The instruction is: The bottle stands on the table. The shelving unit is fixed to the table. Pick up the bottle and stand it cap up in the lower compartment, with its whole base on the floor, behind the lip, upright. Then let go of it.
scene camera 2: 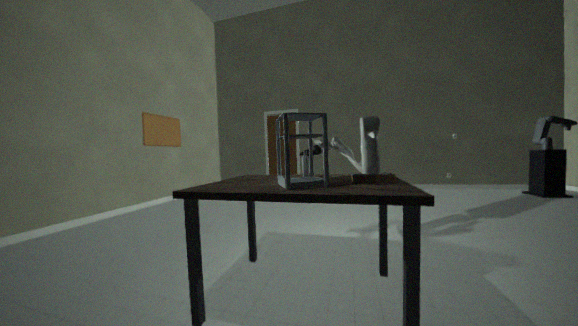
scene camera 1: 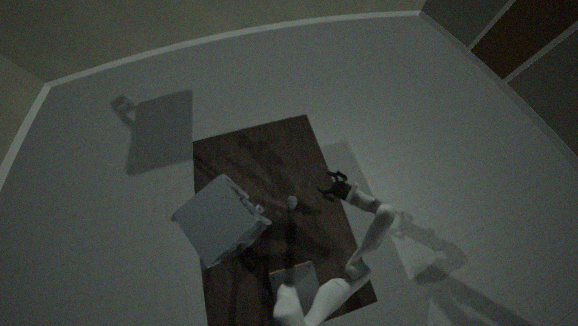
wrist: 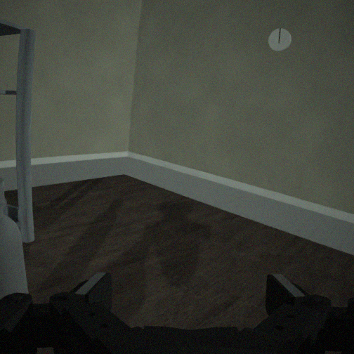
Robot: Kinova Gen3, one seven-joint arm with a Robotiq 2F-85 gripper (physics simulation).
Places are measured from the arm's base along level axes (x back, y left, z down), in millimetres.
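Pixels of known places: gripper, fingertip midpoint: (scene camera 2: pixel 302 154) (scene camera 1: pixel 322 179); arm's base, origin of the base link: (scene camera 2: pixel 370 173) (scene camera 1: pixel 286 293).
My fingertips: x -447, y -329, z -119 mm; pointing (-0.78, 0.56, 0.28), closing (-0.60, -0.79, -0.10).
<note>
For each thing: its middle in the pictures, then the offset to it from my fingertips. "*": a spot on its surface instead.
- pale bottle, body centre: (scene camera 1: pixel 292 202) (scene camera 2: pixel 305 164) dy +173, dx +49, dz +67 mm
- grey shelving unit, body centre: (scene camera 1: pixel 231 221) (scene camera 2: pixel 300 151) dy +466, dx +66, dz -25 mm
- small pale part, surface spot: (scene camera 1: pixel 259 208) * dy +354, dx +13, dz +153 mm
The pale bottle (scene camera 1: pixel 292 202) (scene camera 2: pixel 306 165) (wrist: pixel 11 257) stands upright on the table, outside the shelving unit. The grey shelving unit (scene camera 1: pixel 215 220) (scene camera 2: pixel 326 150) (wrist: pixel 25 135) stands left of it in scene camera 1; its top hides the compartments there. Scene camera 2 shows its open frame, a middle shelf and a low floor with a lip. My gripper (scene camera 1: pixel 324 181) (wrist: pixel 188 292) is open and empty, above the table's right edge in scene camera 1, right of the bottle. In the wrist view the bottle is cut by the left image edge, beyond the left finger; its base is hidden.
The dark table (scene camera 1: pixel 270 145) (scene camera 2: pixel 240 196) carries the arm's grey base plate (scene camera 1: pixel 305 280) near the bottom of scene camera 1. A small pale part (scene camera 1: pixel 259 208) shows at the shelving unit's right side. Another arm on a black pedestal (scene camera 2: pixel 547 172) stands far right.
</note>
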